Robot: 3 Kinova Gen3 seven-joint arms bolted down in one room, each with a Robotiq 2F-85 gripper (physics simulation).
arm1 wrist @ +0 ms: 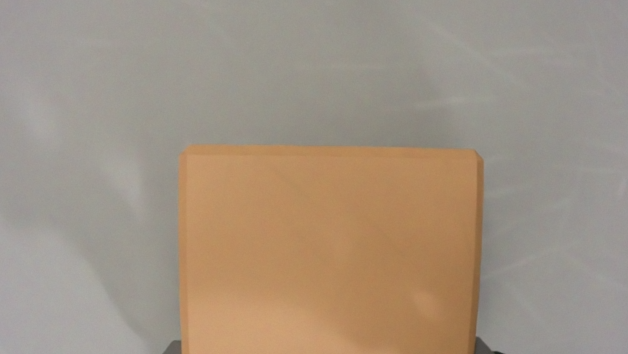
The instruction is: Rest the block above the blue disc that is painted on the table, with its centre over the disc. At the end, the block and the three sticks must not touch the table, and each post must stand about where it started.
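An orange block (pixel 330 240) with bevelled edges fills the lower middle of the arm1 wrist view, its flat top facing the camera. Its near end is cut off by the bottom of the view. My arm1 gripper (pixel 328 349) shows as two dark fingertips at the bottom edge, one against each side of the block, and it is shut on the block. Whether the block touches the table is hard to tell. The blue disc, the sticks and the posts do not show in this view. The arm2 and arm3 grippers do not show either.
The grey table top (pixel 310 75) lies around and beyond the block, with pale scratches on the right and soft shadows on the left.
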